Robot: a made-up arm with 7 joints. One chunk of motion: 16 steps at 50 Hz.
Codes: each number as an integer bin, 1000 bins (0 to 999) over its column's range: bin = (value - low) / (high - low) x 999, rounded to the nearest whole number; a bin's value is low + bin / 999 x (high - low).
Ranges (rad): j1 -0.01..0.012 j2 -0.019..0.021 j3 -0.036..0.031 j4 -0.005..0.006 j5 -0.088..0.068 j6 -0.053..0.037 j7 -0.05..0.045
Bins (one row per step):
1: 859 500 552 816 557 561 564
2: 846 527 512 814 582 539 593
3: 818 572 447 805 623 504 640
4: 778 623 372 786 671 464 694
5: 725 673 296 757 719 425 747
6: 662 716 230 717 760 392 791
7: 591 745 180 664 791 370 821
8: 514 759 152 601 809 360 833
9: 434 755 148 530 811 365 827
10: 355 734 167 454 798 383 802
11: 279 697 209 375 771 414 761
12: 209 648 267 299 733 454 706
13: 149 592 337 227 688 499 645
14: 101 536 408 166 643 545 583
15: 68 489 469 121 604 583 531
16: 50 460 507 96 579 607 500
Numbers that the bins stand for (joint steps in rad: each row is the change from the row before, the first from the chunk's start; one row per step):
1: 0.00892 0.00102 0.00102 0.00398 -0.00102 -0.00246 0.00363
2: 0.00863 0.00210 -0.00166 0.00396 0.00288 -0.00444 0.00639
3: 0.00801 0.00390 -0.00602 0.00386 0.00929 -0.00759 0.01086
4: 0.00713 0.00594 -0.01105 0.00365 0.01678 -0.01120 0.01600
5: 0.00597 0.00795 -0.01615 0.00334 0.02428 -0.01471 0.02104
6: 0.00458 0.00967 -0.02057 0.00289 0.03068 -0.01768 0.02522
7: 0.00302 0.01083 -0.02393 0.00231 0.03552 -0.01967 0.02807
8: 0.00132 0.01139 -0.02581 0.00162 0.03833 -0.02057 0.02921
9: -0.00044 0.01123 -0.02607 0.00084 0.03864 -0.02012 0.02864
10: -0.00218 0.01039 -0.02480 0.00000 0.03661 -0.01850 0.02627
11: -0.00386 0.00891 -0.02198 -0.00087 0.03240 -0.01570 0.02237
12: -0.00540 0.00695 -0.01809 -0.00171 0.02646 -0.01210 0.01714
13: -0.00672 0.00470 -0.01340 -0.00250 0.01944 -0.00805 0.01134
14: -0.00778 0.00246 -0.00864 -0.00317 0.01241 -0.00390 0.00544
15: -0.00850 0.00058 -0.00455 -0.00367 0.00632 -0.00048 0.00050
16: -0.00890 -0.00058 -0.00200 -0.00394 0.00241 0.00168 -0.00245

